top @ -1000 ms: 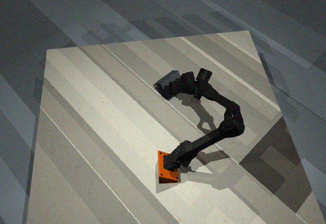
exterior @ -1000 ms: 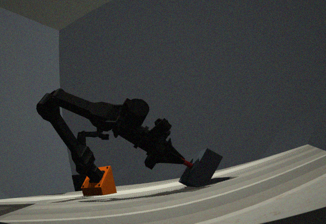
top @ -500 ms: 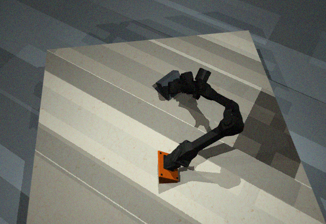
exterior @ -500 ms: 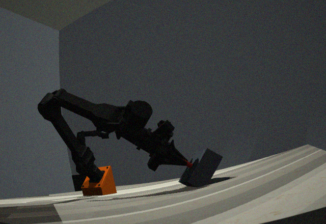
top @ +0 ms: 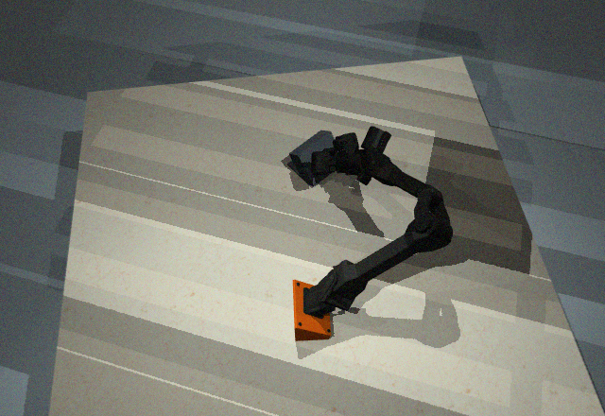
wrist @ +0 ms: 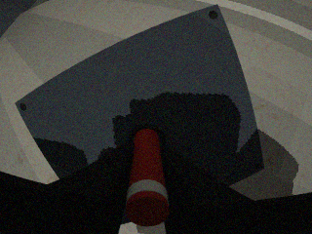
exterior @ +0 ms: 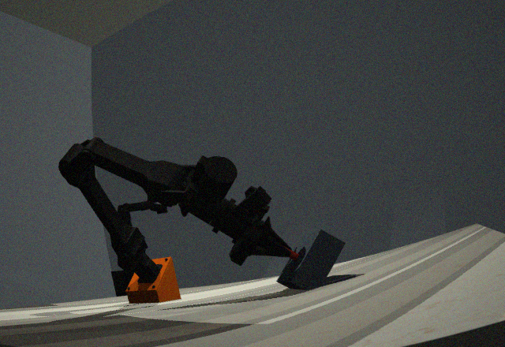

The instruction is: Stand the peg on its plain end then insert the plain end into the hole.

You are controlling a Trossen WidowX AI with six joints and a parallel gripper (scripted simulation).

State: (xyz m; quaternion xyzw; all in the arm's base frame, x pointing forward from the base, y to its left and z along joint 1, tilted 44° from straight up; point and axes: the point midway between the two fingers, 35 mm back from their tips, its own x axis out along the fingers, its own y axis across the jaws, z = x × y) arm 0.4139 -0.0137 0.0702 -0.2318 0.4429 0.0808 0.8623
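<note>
The peg lies 1 cm to the right of my gripper tip, 1 cm behind it and 1 cm above it. Round my gripper tip: grey sloped panel 3 cm below, 2 cm to the left, 2 cm ahead; then thin foot plate 7 cm below, 4 cm to the left, 4 cm ahead.
</note>
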